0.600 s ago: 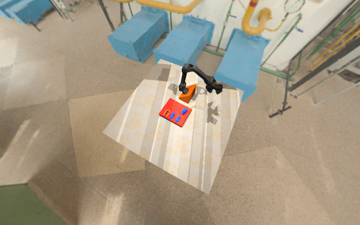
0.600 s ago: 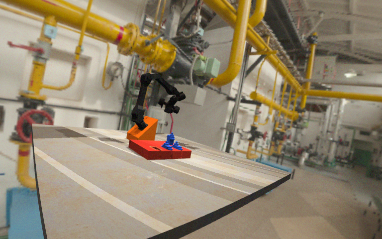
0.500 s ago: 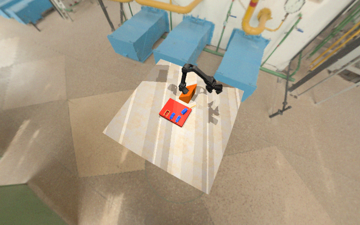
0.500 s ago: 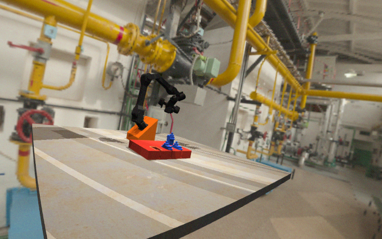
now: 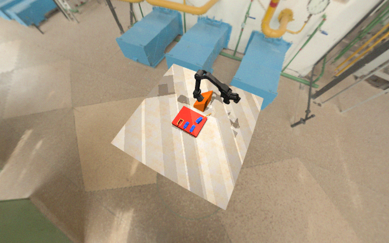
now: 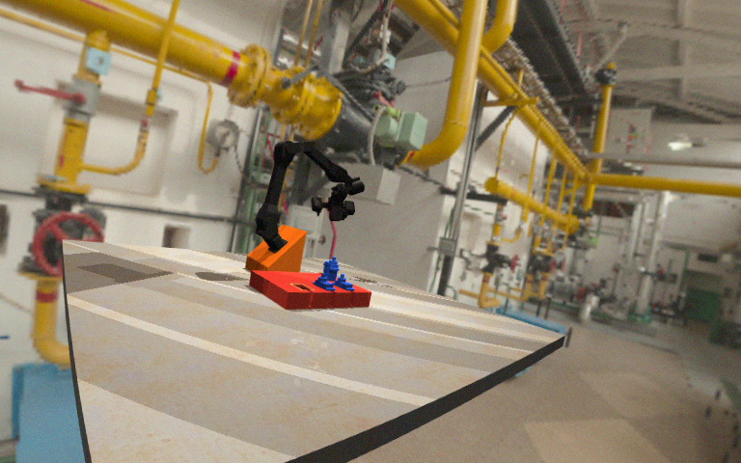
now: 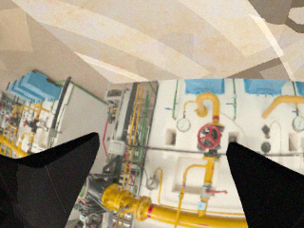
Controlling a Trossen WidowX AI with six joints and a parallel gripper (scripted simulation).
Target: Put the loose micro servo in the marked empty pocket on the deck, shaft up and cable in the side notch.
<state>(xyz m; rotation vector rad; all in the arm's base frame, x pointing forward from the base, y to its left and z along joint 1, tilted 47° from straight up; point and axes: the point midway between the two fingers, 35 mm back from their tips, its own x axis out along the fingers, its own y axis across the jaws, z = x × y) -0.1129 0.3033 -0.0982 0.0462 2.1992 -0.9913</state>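
The red deck is 350 mm ahead of my gripper tip, 290 mm to the right of it and 220 mm below it.
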